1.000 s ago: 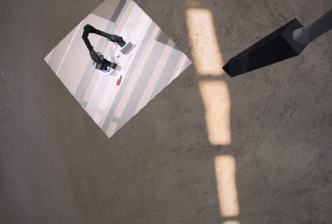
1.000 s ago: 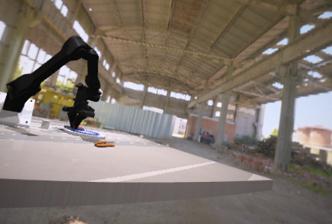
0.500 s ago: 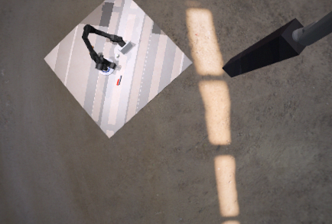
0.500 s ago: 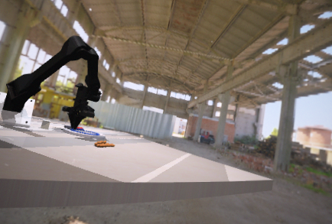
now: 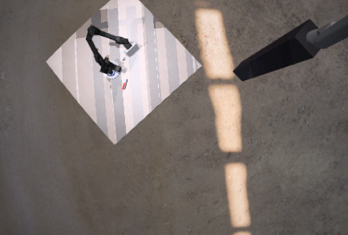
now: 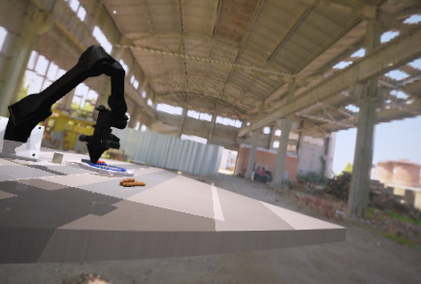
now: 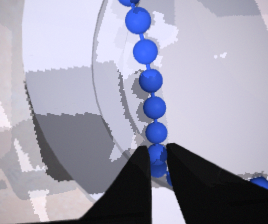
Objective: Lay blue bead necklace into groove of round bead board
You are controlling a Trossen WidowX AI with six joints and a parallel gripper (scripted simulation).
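The round white bead board is 5 cm ahead of my gripper tip, 3 cm to the right of it and 1 cm below it. From my gripper tip the other things lie so: small white block 13 cm behind, 2 cm to the right; then red pen-like object 20 cm to the left, 6 cm ahead, 1 cm below.
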